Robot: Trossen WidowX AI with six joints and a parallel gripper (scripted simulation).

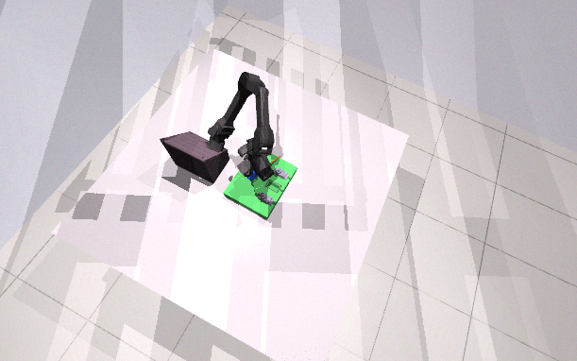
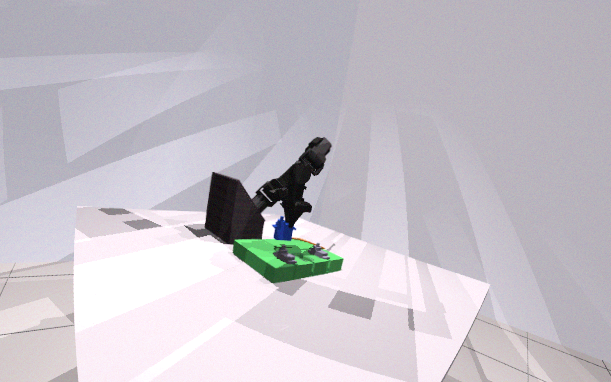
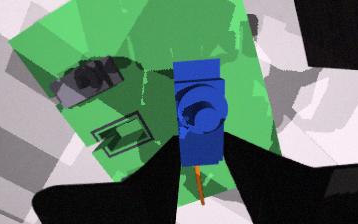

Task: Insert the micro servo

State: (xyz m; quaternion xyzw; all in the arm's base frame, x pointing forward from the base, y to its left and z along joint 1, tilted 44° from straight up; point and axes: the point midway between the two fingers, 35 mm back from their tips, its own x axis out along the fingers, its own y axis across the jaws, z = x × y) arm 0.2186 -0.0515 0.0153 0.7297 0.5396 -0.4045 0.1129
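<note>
My gripper tip is now 100 mm above the green deck and 10 mm past it.
</note>
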